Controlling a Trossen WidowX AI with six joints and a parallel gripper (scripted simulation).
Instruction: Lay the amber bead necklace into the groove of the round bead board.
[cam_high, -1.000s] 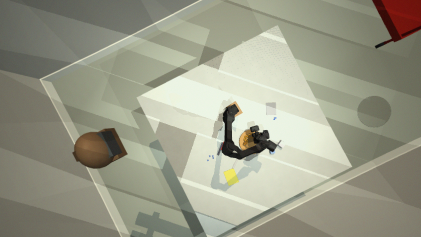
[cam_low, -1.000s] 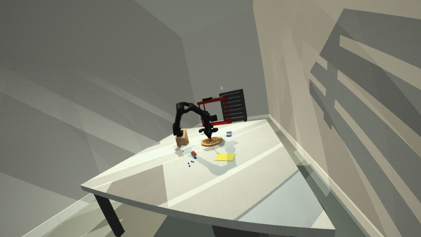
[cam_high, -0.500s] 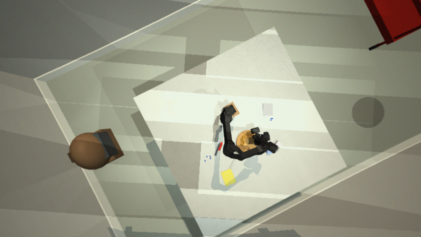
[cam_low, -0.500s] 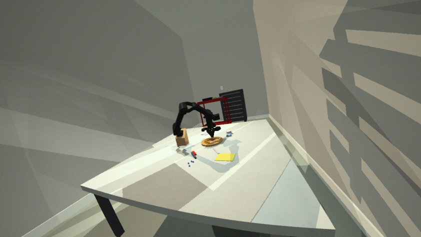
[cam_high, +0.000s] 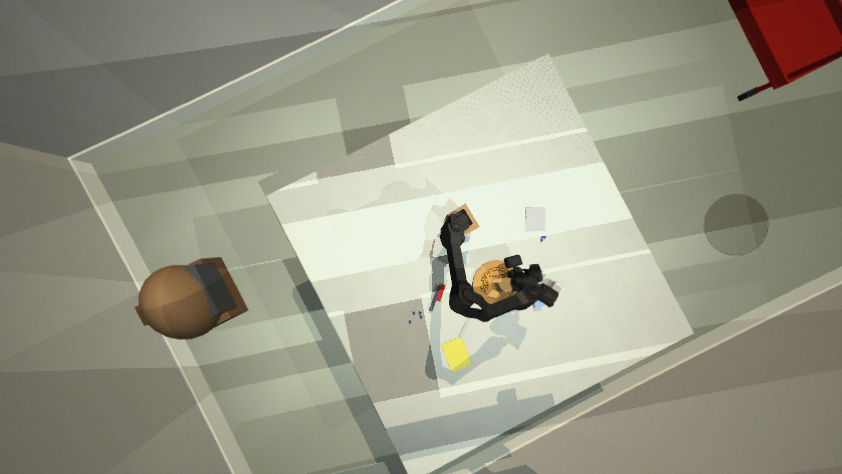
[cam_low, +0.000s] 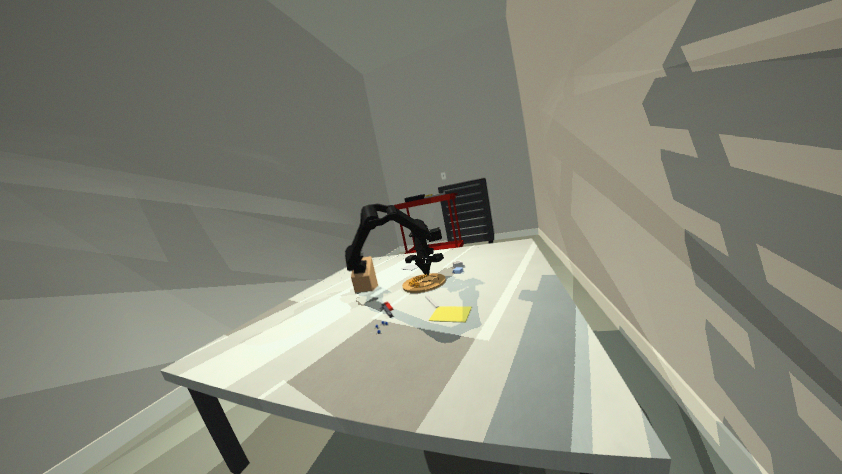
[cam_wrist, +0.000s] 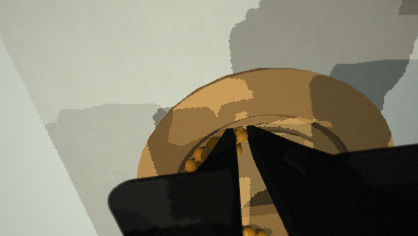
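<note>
My gripper tip is now 6 cm to the left of the round bead board and 1 cm above it. From my gripper tip the other things lie so: grey square 15 cm behind, 22 cm to the left, 2 cm below; light blue cube 15 cm ahead, 4 cm to the left, 1 cm below; white cube 14 cm ahead, 13 cm to the left.
</note>
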